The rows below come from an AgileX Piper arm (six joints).
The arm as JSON. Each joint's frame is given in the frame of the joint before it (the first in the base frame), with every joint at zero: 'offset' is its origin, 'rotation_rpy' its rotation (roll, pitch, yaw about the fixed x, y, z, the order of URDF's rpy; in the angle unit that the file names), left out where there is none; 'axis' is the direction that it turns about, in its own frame. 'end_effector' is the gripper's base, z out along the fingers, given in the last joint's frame.
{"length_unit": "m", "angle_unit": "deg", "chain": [
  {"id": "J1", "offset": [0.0, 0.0, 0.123], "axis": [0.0, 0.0, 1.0]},
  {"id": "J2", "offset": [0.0, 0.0, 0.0], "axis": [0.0, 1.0, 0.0]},
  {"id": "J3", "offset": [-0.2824, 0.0, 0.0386], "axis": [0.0, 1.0, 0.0]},
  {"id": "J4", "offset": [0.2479, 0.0, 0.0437], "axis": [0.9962, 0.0, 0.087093]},
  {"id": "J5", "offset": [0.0, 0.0, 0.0], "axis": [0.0, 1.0, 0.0]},
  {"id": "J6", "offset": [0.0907, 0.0, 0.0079], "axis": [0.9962, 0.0, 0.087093]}
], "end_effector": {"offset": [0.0, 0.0, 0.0], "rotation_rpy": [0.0, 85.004, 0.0]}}
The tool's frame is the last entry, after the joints.
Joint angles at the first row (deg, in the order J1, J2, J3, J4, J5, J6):
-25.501, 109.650, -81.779, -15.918, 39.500, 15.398
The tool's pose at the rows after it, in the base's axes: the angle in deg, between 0 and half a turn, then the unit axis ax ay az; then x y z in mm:
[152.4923 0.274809 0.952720 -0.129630 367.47 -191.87 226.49]
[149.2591 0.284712 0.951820 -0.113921 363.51 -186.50 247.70]
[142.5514 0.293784 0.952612 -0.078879 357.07 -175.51 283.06]
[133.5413 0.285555 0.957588 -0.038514 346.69 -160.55 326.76]
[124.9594 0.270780 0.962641 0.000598 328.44 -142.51 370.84]
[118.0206 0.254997 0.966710 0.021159 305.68 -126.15 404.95]
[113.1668 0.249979 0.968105 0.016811 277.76 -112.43 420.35]
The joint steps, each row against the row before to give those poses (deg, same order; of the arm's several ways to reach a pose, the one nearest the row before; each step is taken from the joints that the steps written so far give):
0.000, -0.604, -0.418, 0.855, -0.260, 0.525
-0.001, -2.970, -0.115, 3.218, -0.001, -1.076
0.001, -4.901, -0.131, 7.051, -1.270, -3.312
-0.001, -5.875, -0.274, 9.470, -2.060, -6.437
0.001, -6.405, -0.039, 9.467, -0.867, -6.663
0.000, -6.030, 0.819, 6.069, -0.726, -4.609
0.001, -6.569, 4.262, 1.854, -2.377, -1.843

